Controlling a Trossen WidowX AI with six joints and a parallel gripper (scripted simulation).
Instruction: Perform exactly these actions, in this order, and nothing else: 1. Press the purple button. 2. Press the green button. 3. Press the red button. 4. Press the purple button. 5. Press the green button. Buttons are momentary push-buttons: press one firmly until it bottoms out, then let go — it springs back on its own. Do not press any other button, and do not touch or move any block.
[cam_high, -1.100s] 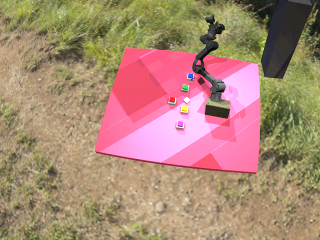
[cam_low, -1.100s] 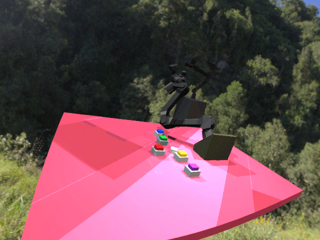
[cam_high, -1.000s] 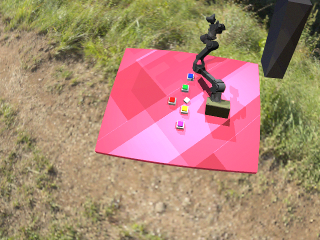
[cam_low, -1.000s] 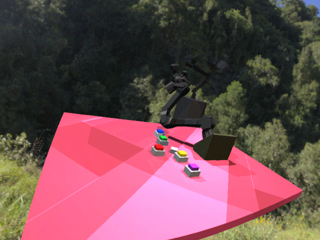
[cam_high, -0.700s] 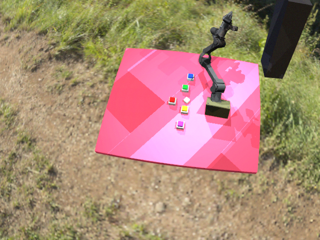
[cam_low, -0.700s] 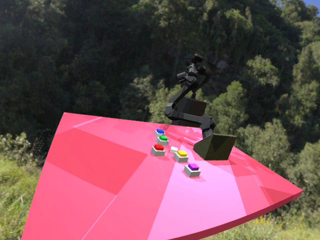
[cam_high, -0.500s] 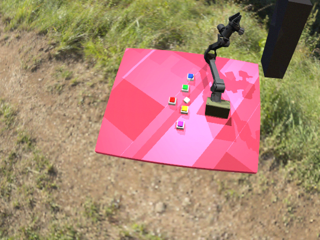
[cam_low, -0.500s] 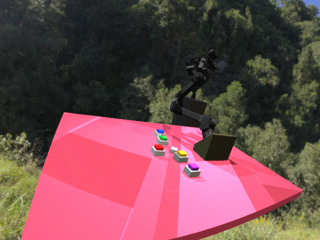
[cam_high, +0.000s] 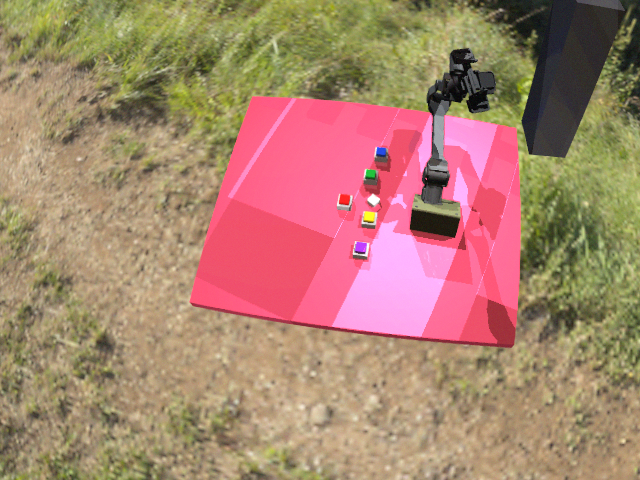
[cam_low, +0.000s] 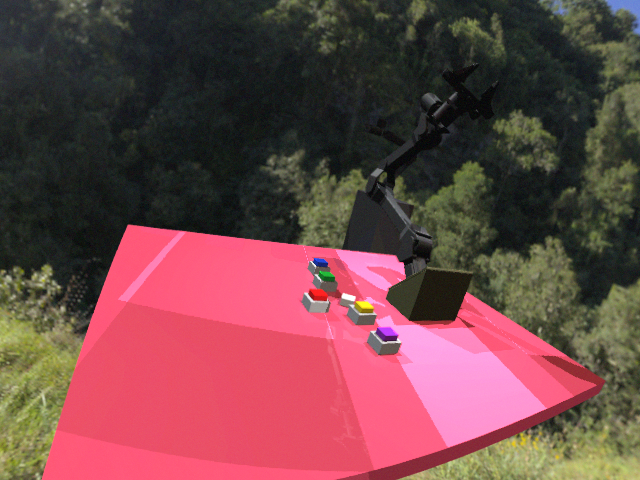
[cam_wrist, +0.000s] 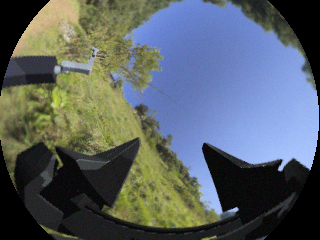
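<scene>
Now: gripper tip 650 mm above the purple button, 340 mm short of it and 190 mm to the right of it. Also, from my gripper tip: yellow button: 650 mm below, 310 mm ahead, 80 mm to the left; then green button: 650 mm below, 310 mm ahead, 90 mm to the right; then blue button: 650 mm below, 270 mm ahead, 190 mm to the right.
</scene>
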